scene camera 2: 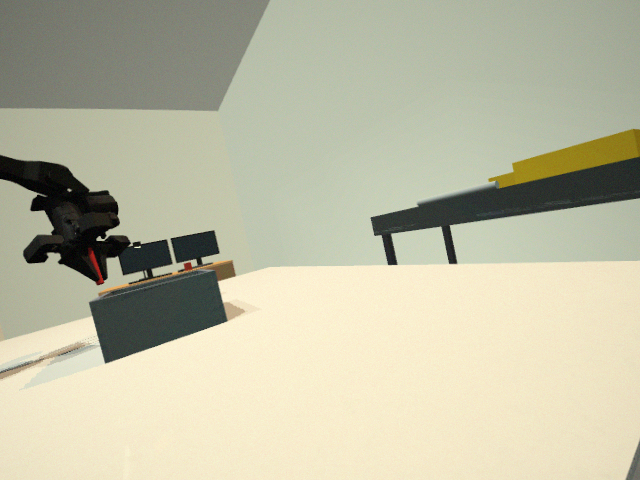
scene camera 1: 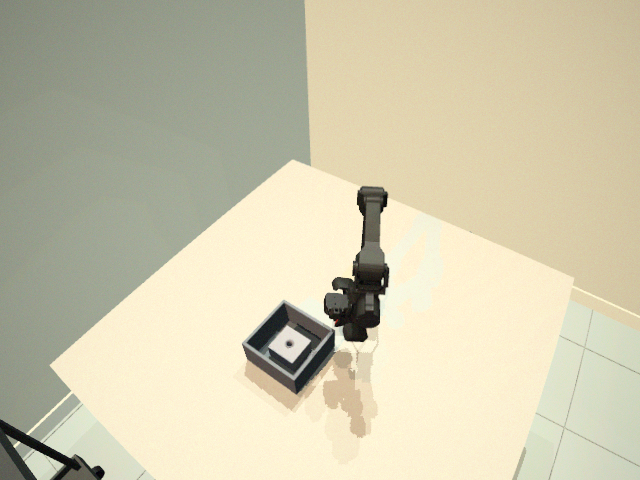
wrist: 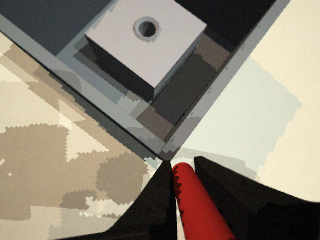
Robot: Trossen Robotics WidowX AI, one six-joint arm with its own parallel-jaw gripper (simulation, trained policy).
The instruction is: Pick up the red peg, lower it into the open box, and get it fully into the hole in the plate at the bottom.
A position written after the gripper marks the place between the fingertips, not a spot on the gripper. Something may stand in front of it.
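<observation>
A grey box appears in scene camera 2 as well as in scene camera 1 and the wrist view: the box [scene camera 2: 130, 320] [scene camera 1: 322, 337] [wrist: 57, 42]. The robot's gripper [scene camera 2: 101, 280] [scene camera 1: 335, 323] [wrist: 182, 165] is visible from the same cameras. There is also a light grey plate [scene camera 1: 290, 348], but scene camera 2 misses the plate, hidden by the grey box.
</observation>
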